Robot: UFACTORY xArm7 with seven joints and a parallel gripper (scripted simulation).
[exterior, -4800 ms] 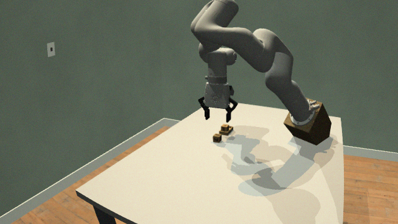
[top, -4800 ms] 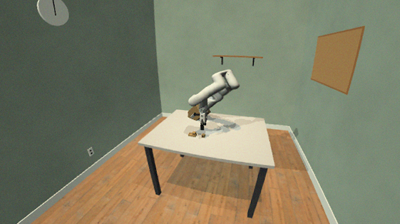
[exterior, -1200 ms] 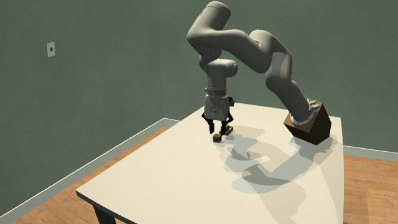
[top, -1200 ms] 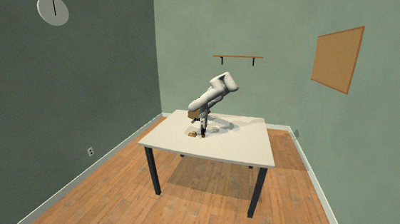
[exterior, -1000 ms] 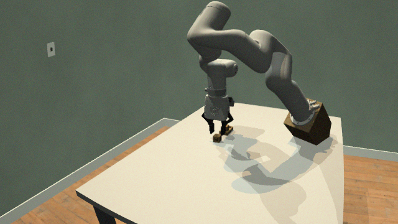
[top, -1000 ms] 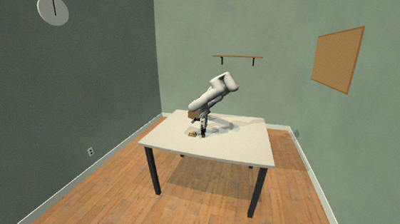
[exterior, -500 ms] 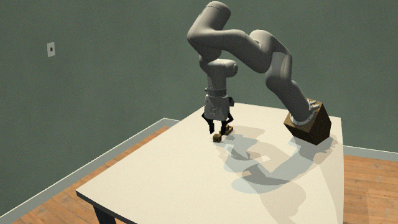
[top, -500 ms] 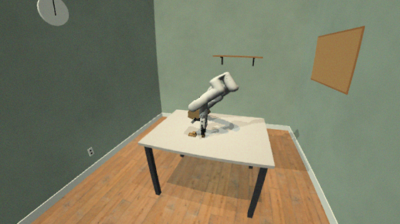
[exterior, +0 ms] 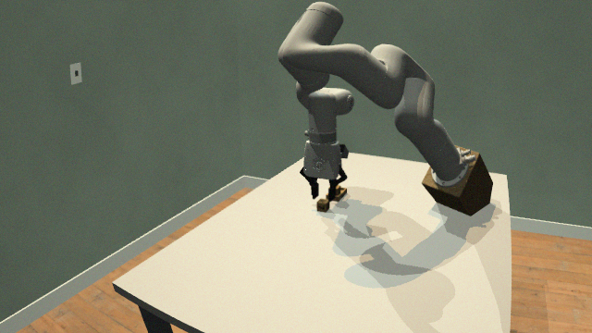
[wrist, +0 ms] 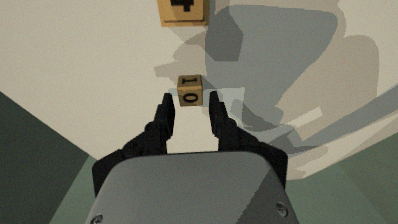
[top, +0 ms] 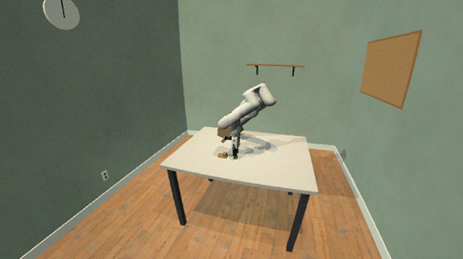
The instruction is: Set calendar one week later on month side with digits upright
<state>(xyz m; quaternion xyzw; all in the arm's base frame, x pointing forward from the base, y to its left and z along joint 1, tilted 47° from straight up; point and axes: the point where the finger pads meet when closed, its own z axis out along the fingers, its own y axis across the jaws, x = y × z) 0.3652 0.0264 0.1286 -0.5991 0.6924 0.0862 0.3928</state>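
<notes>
My hand is 40 mm above the digit cube. Also, from my hand: wooden calendar tray 110 mm to the right, 50 mm below.
</notes>
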